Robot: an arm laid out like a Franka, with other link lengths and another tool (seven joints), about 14 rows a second.
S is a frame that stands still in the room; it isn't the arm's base.
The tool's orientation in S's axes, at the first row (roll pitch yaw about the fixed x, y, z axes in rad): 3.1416, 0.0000, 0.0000
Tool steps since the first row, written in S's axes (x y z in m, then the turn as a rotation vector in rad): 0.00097, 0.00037, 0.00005, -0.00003, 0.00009, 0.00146; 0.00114, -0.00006, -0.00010, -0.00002, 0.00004, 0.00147; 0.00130, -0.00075, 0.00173, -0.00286, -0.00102, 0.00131; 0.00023, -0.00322, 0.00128, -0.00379, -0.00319, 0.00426; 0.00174, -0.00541, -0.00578, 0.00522, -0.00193, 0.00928; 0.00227, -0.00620, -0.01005, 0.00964, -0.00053, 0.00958; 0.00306, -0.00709, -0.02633, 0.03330, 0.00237, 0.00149; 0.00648, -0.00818, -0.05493, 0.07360, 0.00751, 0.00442; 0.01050, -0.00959, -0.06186, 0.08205, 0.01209, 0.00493; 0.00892, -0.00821, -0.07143, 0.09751, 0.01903, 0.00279; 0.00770, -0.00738, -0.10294, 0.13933, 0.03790, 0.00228
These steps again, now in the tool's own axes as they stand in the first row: 0.00097, -0.00037, -0.00005, -0.00003, -0.00009, -0.00146; 0.00114, 0.00006, 0.00010, -0.00002, -0.00004, -0.00147; 0.00130, 0.00075, -0.00173, -0.00286, 0.00102, -0.00131; 0.00023, 0.00322, -0.00128, -0.00379, 0.00319, -0.00426; 0.00174, 0.00541, 0.00578, 0.00522, 0.00193, -0.00928; 0.00227, 0.00620, 0.01005, 0.00964, 0.00053, -0.00958; 0.00306, 0.00709, 0.02633, 0.03330, -0.00237, -0.00149; 0.00648, 0.00818, 0.05493, 0.07360, -0.00751, -0.00442; 0.01050, 0.00959, 0.06186, 0.08205, -0.01209, -0.00493; 0.00892, 0.00821, 0.07143, 0.09751, -0.01903, -0.00279; 0.00770, 0.00738, 0.10294, 0.13933, -0.03790, -0.00228
